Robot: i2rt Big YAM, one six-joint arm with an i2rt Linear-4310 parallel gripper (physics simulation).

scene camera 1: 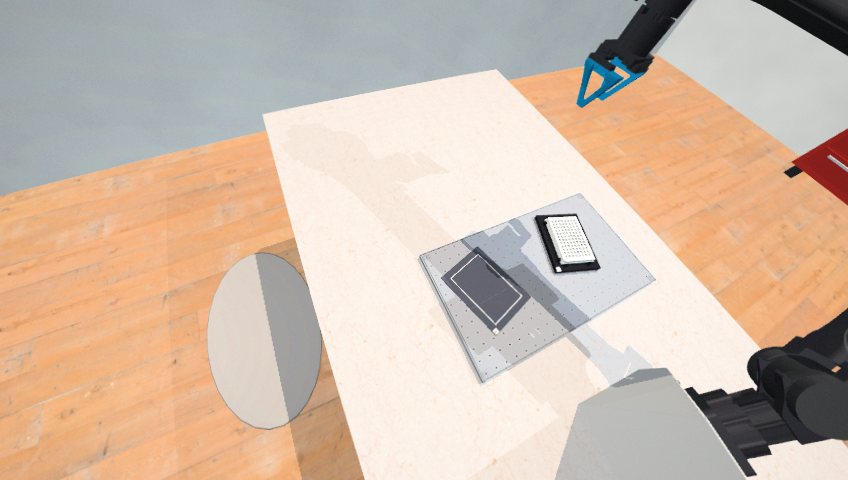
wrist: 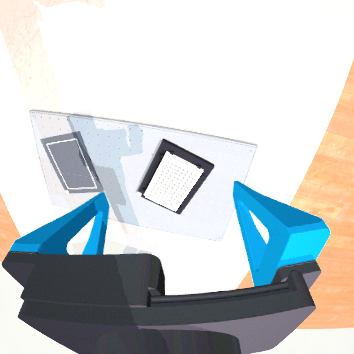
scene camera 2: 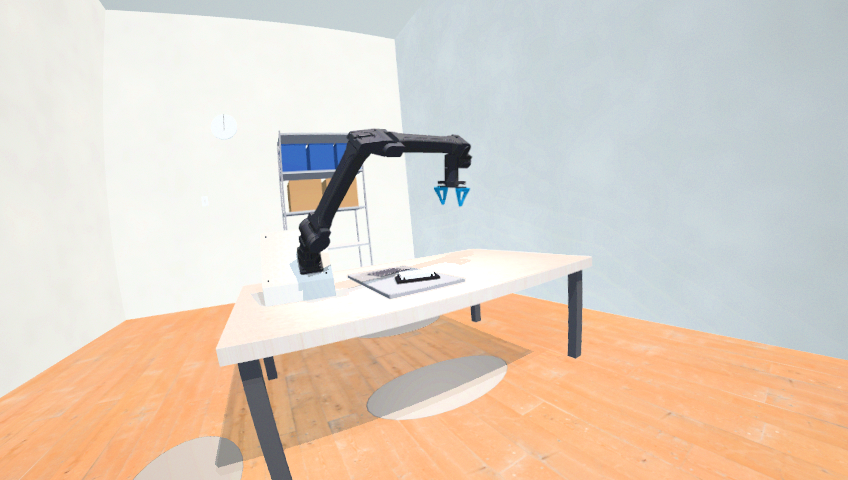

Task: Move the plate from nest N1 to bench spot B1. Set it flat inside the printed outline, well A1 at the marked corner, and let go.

Labels:
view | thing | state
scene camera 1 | my gripper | -
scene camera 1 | plate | on a black nest
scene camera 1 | printed outline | -
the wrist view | my gripper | -
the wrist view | plate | -
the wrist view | printed outline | -
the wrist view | black nest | -

